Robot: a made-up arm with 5 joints. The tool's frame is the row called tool. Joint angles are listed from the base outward. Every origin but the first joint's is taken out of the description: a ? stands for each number. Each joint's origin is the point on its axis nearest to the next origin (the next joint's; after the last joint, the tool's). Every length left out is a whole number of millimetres.
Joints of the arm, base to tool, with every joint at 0 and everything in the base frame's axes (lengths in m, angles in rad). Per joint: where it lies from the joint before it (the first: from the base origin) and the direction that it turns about. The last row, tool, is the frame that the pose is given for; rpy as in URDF.
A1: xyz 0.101 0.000 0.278 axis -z
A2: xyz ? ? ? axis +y
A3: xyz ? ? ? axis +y
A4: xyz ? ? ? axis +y
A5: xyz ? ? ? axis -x
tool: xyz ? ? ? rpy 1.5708 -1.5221 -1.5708
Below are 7 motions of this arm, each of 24 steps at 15 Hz.
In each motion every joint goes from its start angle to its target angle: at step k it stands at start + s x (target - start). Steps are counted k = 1, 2, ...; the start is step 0. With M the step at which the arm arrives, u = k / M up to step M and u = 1 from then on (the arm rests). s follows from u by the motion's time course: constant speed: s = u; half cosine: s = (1 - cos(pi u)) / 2; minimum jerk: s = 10 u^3 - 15 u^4 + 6 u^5.
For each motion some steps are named. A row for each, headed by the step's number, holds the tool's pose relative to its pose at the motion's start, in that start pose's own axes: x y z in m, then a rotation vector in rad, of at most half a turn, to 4 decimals.
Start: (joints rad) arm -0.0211 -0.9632 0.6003 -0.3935 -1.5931
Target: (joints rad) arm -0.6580 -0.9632 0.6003 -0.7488 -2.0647
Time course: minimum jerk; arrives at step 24
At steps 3, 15, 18, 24:
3: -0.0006 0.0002 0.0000 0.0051 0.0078 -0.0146
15: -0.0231 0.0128 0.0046 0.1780 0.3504 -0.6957
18: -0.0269 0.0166 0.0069 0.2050 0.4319 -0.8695
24: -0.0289 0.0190 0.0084 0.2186 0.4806 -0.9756

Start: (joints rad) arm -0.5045 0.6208 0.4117 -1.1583 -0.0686
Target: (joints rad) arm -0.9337 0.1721 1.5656 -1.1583 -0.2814
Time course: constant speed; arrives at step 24
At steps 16, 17, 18, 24:
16: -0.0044 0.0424 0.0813 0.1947 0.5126 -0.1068
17: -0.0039 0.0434 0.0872 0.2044 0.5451 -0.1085
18: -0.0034 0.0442 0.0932 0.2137 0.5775 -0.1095
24: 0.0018 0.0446 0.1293 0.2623 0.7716 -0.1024

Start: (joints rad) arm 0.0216 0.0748 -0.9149 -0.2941 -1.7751
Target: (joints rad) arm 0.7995 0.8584 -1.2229 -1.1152 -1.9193
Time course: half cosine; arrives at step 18
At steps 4, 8, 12, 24:
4: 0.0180 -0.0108 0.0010 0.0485 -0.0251 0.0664
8: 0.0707 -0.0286 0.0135 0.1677 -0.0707 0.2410
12: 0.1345 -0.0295 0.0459 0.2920 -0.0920 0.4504
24: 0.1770 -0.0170 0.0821 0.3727 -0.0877 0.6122

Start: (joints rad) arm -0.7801 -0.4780 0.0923 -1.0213 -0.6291
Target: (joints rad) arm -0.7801 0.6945 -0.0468 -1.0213 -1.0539
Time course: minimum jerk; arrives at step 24
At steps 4, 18, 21, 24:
4: -0.0069 -0.0055 0.0010 -0.0232 0.0284 -0.0151
18: -0.1413 -0.1138 0.1217 -0.7111 0.6021 -0.3531
21: -0.1488 -0.1197 0.1422 -0.7934 0.6469 -0.3811
24: -0.1500 -0.1207 0.1460 -0.8088 0.6548 -0.3861

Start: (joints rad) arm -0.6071 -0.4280 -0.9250 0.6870 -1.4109
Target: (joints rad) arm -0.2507 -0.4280 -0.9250 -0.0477 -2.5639
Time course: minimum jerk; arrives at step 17
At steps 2, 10, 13, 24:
2: 0.0003 0.0004 0.0000 0.0095 -0.0048 -0.0126
10: 0.0107 0.0209 0.0064 0.5117 -0.0119 -0.5589
13: 0.0121 0.0281 0.0114 0.6931 0.1057 -0.7302
24: 0.0122 0.0304 0.0134 0.7503 0.1631 -0.7849

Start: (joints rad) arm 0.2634 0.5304 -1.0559 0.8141 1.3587
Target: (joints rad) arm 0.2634 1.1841 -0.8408 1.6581 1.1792
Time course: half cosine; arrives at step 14
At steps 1, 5, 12, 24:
1: -0.0006 0.0021 -0.0018 0.0207 0.0056 -0.0023
5: -0.0135 0.0506 -0.0316 0.4652 0.1369 -0.0498
12: -0.0450 0.1686 -0.0434 1.5330 0.5528 -0.1311
24: -0.0470 0.1761 -0.0415 1.6103 0.5888 -0.1333

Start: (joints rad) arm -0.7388 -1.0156 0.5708 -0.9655 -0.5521
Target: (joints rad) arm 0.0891 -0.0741 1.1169 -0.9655 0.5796
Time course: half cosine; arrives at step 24
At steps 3, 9, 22, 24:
3: -0.0065 -0.0057 0.0007 -0.0359 0.0441 0.0740
9: -0.0391 -0.0531 0.0180 -0.2814 0.3798 0.5813
22: -0.0191 -0.1404 0.1226 -0.8285 1.4812 1.4149
24: -0.0174 -0.1410 0.1256 -0.8403 1.5145 1.4215

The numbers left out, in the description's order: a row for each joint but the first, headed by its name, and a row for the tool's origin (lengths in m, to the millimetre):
A2: 0.025 -0.002 0.000
A3: 0.033 0.000 0.131
A4: 0.097 0.000 0.004
A5: 0.045 0.000 0.000
tool: 0.000 0.000 0.000

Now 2 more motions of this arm.
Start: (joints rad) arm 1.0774 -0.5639 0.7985 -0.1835 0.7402
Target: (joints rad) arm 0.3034 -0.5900 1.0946 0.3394 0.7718
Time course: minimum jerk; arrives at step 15
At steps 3, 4, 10, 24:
3: 0.0007 0.0066 0.0005 0.0637 0.0068 0.0051
4: 0.0014 0.0137 0.0015 0.1339 0.0142 0.0132
10: 0.0012 0.0773 0.0340 0.8356 0.0866 0.2449
24: -0.0028 0.0904 0.0498 1.0336 0.1068 0.3722

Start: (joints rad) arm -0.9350 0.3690 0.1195 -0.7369 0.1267
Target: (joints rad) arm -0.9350 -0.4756 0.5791 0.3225 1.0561
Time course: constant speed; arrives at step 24
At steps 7, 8, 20, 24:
7: 0.0223 -0.0017 0.0189 0.0418 0.1928 0.2702
8: 0.0250 -0.0020 0.0222 0.0521 0.2196 0.3085
20: 0.0482 -0.0038 0.0723 0.2584 0.5148 0.7536
24: 0.0516 -0.0040 0.0920 0.3607 0.5981 0.8929

